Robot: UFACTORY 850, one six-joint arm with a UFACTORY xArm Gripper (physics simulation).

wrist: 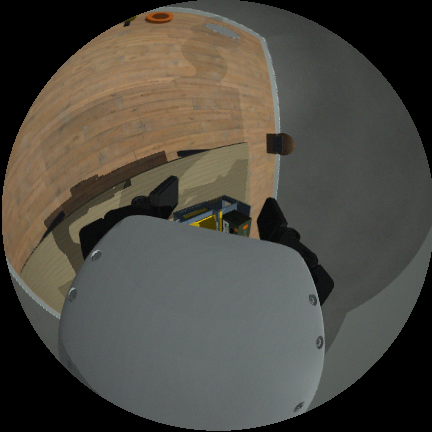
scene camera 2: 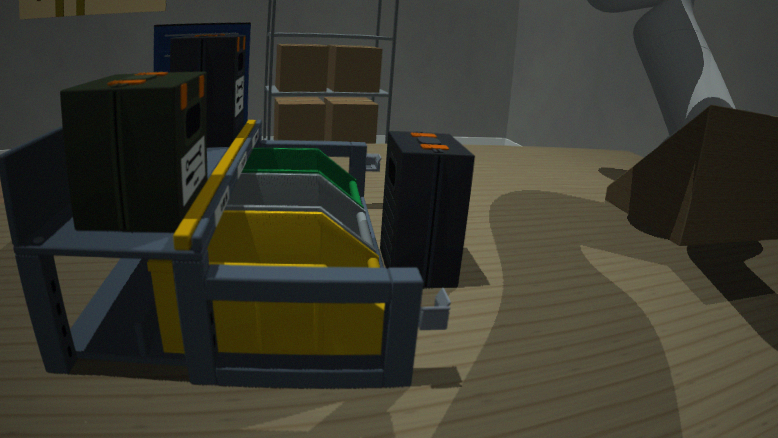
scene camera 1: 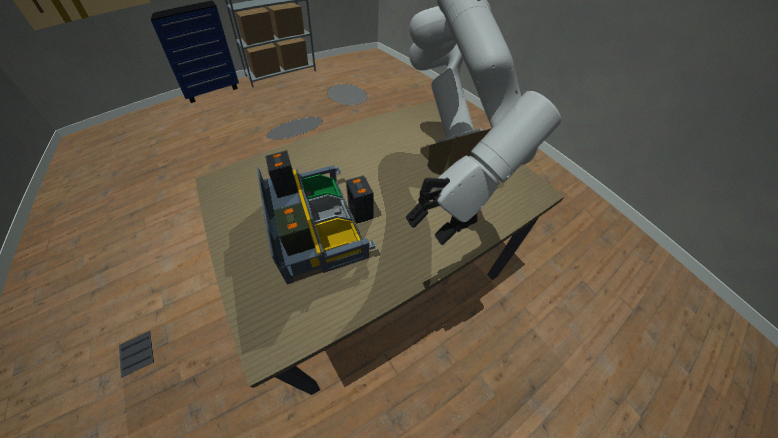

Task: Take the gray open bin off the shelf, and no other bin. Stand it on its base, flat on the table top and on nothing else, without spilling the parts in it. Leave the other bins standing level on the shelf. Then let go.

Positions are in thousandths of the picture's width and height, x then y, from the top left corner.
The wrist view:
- my gripper: 508, 459
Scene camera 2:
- gray open bin: 326, 437
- green bin: 336, 366
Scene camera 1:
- my gripper: 546, 531
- gray open bin: 415, 476
